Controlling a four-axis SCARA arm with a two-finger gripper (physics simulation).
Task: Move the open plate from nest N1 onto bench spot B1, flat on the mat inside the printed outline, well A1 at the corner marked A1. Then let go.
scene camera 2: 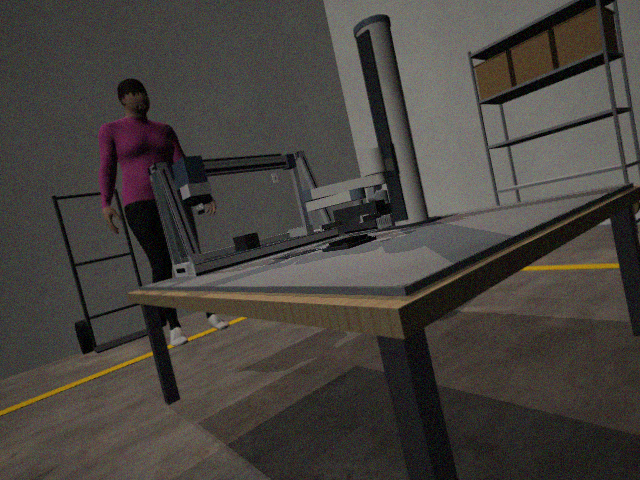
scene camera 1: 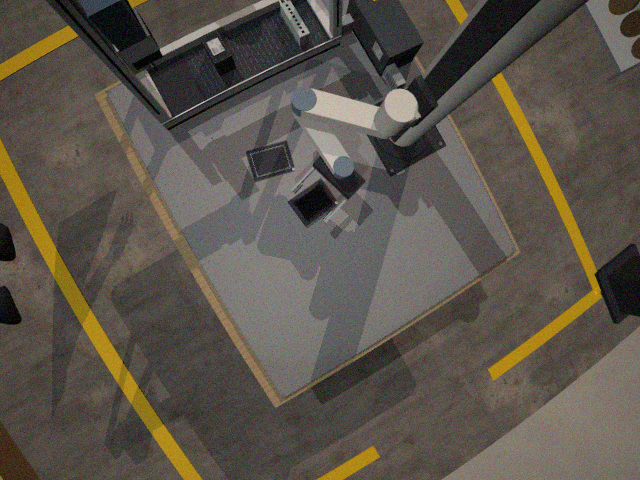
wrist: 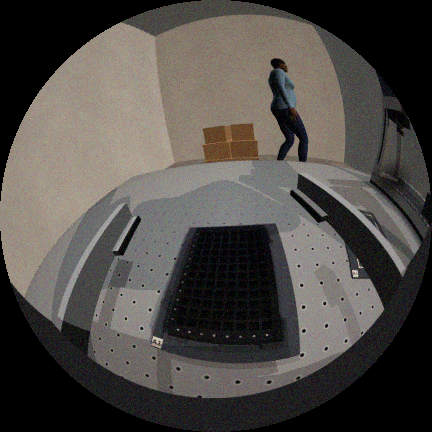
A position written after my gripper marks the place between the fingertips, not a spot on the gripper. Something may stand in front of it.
Observation:
My gripper (scene camera 1: pixel 308 206) holds nothing. Also in view: a dark well plate (wrist: pixel 227 294). I also see a printed outline (scene camera 1: pixel 275 159).
My gripper shows as well in scene camera 2 (scene camera 2: pixel 340 224) and in the wrist view (wrist: pixel 212 194).

